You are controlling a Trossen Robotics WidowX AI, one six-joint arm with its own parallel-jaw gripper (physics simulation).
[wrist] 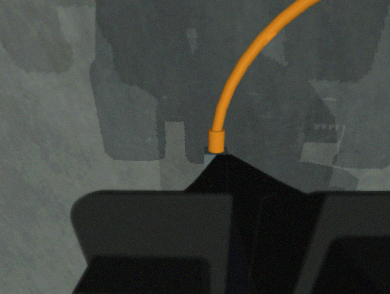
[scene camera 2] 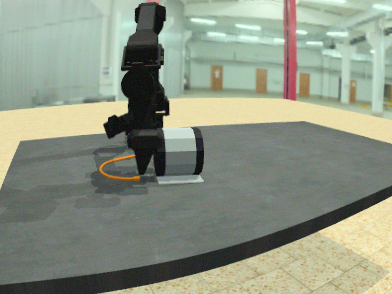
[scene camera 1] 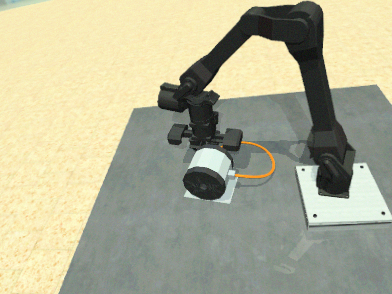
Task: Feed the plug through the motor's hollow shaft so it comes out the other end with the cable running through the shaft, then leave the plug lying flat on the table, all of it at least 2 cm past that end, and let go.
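Frame: origin at the arm's base, x back, y right, z up, level; millimetres.
Where they show: gripper, fingertip midpoint: (wrist: 223,162) (scene camera 2: 141,174); arm's base, origin of the base link: (scene camera 1: 333,186).
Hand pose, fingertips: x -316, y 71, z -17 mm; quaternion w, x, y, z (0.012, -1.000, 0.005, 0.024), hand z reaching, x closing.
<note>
Things, the pixels of their top centre, and the offset from my fingertips. "spot": a spot on its surface instead. Level surfaces: height alone.
- motor, middle of its top: (scene camera 2: 176,128) (scene camera 1: 206,157) dx +32, dy -81, dz +89 mm
- grey plug, middle of its top: (wrist: 215,178) (scene camera 2: 146,175) dx -4, dy -10, dz +0 mm
- thin white pad, surface spot: (scene camera 2: 181,180) spot: dx -16, dy -82, dz -11 mm
- dark grey table, its level: dz -13 mm
The motor (scene camera 1: 210,161) (scene camera 2: 180,151) has a white barrel and black end caps. Its shaft opening (scene camera 1: 203,187) shows in the near end cap. An orange cable (scene camera 1: 273,162) (scene camera 2: 101,168) (wrist: 231,87) loops from its side connector round to the plug behind the other end. The grey plug (wrist: 209,158) lies low at the table; a small corner shows beside the fingertips, the rest is hidden. My gripper (scene camera 1: 202,145) (scene camera 2: 143,173) (wrist: 223,162) points down close behind the motor, its fingers shut together over the plug, with nothing seen between them.
The motor sits on a thin white pad (scene camera 1: 224,198) (scene camera 2: 181,180) on the dark grey table (scene camera 1: 150,240) (scene camera 2: 280,200). The arm's white base plate (scene camera 1: 340,212) is to the right in scene camera 1, beyond the cable loop.
</note>
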